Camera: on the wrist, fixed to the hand. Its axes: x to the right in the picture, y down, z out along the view.
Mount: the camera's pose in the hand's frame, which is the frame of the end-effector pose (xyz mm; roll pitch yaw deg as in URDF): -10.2 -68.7 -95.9 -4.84 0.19 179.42
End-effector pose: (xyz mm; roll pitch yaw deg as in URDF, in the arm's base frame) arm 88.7 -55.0 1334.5 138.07 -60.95 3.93
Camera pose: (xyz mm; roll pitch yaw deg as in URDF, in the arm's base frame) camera 53.7 58.1 1337.9 -142.37 60.42 -175.45
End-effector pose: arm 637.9 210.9 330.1 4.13 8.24 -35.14
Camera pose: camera 582.4 174.6 232.0 -8.88 -8.09 144.26
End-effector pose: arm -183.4 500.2 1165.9 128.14 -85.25 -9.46
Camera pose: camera -170.0 617.4 1156.2 -130.74 84.67 172.79
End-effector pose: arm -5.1 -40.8 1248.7 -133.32 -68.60 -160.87
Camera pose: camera 92.8 17.1 1281.4 129.87 68.89 20.62
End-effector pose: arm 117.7 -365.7 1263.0 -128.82 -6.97 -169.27
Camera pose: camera 135.3 -330.1 1374.6 124.05 7.30 11.25
